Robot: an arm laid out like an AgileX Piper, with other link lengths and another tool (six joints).
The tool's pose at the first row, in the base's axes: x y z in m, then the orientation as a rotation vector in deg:
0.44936, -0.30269, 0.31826, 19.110, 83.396, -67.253
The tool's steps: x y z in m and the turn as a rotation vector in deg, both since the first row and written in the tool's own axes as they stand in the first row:
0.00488, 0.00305, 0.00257, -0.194, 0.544, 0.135
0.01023, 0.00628, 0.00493, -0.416, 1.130, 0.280
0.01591, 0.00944, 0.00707, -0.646, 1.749, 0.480
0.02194, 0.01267, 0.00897, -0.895, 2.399, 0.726
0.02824, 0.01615, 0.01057, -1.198, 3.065, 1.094
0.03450, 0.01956, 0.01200, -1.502, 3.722, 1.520
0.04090, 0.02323, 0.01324, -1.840, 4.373, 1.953
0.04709, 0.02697, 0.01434, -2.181, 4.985, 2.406
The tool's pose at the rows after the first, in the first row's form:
0.45181, -0.30533, 0.31309, 19.413, 83.930, -66.988
0.45414, -0.30791, 0.30738, 19.729, 84.512, -66.690
0.45619, -0.31048, 0.30138, 20.100, 85.108, -66.340
0.45806, -0.31297, 0.29500, 20.509, 85.725, -65.934
0.45987, -0.31523, 0.28822, 20.975, 86.343, -65.385
0.46154, -0.31736, 0.28147, 21.474, 86.931, -64.786
0.46326, -0.31928, 0.27445, 21.950, 87.528, -64.151
0.46500, -0.32097, 0.26755, 22.413, 88.083, -63.496

